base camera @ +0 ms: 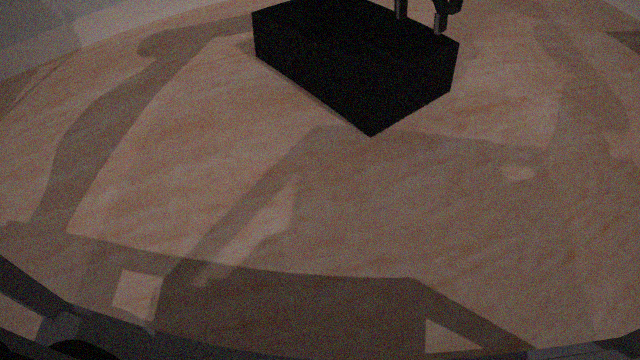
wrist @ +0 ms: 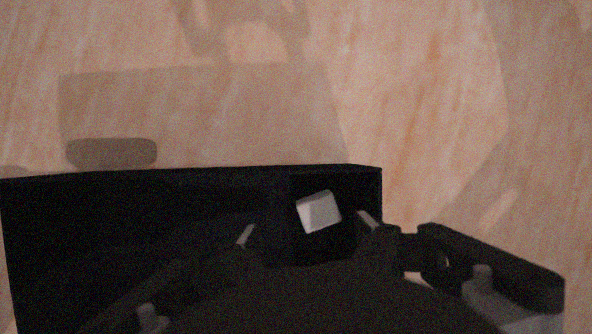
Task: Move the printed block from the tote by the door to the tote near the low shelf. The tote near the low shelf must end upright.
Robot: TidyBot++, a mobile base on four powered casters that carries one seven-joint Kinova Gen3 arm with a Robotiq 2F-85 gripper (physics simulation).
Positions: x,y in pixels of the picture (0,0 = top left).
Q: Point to a pale grey printed block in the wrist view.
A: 319,210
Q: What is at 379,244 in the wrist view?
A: My gripper.
